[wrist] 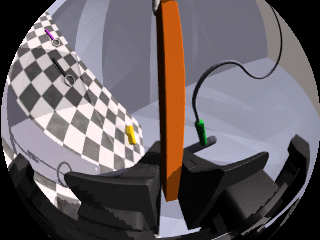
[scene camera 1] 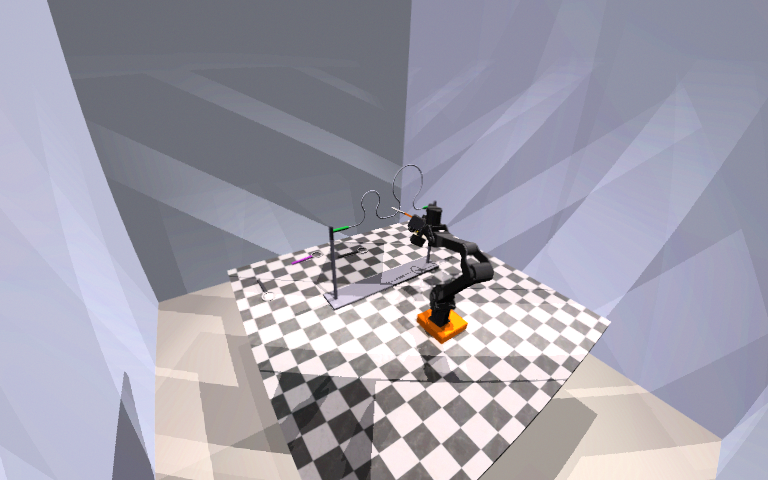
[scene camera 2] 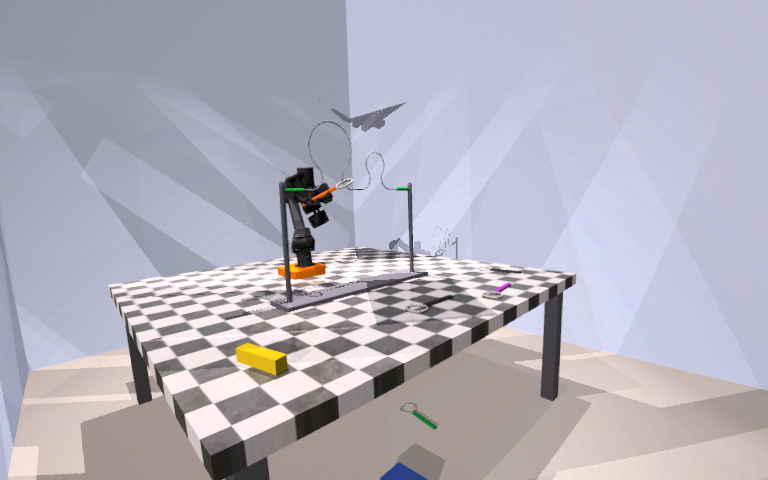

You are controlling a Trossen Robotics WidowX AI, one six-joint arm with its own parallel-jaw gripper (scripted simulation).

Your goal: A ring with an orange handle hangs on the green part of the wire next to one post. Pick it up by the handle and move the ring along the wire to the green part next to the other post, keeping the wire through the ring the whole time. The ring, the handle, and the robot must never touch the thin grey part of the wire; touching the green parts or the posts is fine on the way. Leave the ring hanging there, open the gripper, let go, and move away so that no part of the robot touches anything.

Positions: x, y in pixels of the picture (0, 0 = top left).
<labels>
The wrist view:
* gripper: 162, 145
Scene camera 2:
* gripper: 309, 203
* yellow block: 268, 360
</labels>
